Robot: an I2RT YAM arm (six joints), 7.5 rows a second.
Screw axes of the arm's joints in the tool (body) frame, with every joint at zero. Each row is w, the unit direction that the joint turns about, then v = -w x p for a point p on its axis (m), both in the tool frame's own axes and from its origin. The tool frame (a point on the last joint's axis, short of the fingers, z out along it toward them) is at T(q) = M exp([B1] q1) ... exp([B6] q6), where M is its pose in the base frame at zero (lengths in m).
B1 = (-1, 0, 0, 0.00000, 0.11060, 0.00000)
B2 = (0, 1, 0, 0.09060, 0.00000, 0.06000)
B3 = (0, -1, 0, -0.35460, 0.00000, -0.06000)
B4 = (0, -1, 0, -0.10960, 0.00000, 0.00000)
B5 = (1, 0, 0, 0.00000, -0.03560, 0.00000)
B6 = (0, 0, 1, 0.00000, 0.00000, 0.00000)
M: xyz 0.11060 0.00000 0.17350 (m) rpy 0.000 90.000 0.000 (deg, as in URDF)
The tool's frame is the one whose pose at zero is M.
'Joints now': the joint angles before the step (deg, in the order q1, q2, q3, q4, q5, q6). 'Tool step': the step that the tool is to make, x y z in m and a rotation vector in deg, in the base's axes. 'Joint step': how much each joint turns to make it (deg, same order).
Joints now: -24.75 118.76 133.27 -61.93 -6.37 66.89
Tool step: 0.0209 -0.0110 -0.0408 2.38 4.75 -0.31
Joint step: -0.15 5.35 -0.05 0.12 -0.03 0.23
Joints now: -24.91 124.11 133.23 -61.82 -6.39 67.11
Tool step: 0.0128 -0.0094 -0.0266 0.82 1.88 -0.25
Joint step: -0.37 3.48 -0.14 1.56 -0.03 -0.13
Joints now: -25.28 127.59 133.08 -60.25 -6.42 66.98
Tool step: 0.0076 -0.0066 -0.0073 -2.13 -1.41 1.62
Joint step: -0.32 1.33 -0.03 3.28 -0.08 -2.36
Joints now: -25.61 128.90 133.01 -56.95 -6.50 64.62
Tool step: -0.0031 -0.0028 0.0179 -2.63 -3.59 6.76
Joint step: -0.75 -0.68 2.10 0.65 -4.10 -6.41
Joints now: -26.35 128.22 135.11 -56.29 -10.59 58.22
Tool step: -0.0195 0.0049 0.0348 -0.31 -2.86 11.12
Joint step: -1.16 -1.86 5.12 -6.61 -8.81 -8.93
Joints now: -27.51 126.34 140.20 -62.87 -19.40 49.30
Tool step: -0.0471 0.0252 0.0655 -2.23 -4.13 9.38
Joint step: -0.43 -5.88 7.16 -11.41 -6.51 -7.96
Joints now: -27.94 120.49 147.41 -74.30 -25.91 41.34
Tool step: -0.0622 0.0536 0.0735 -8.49 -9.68 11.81
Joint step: 2.68 -9.75 4.78 -6.68 -4.40 -9.79
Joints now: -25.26 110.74 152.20 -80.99 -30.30 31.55
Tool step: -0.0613 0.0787 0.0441 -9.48 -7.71 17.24
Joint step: 9.93 -9.50 2.09 -6.80 -2.12 -10.97
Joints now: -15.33 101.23 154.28 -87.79 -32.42 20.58
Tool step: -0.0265 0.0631 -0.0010 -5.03 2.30 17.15
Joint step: 14.08 -3.08 -0.34 -8.09 0.77 -7.17
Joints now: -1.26 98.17 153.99 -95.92 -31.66 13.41
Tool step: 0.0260 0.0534 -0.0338 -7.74 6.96 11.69
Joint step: 12.77 1.59 -8.26 -0.10 5.75 -4.85
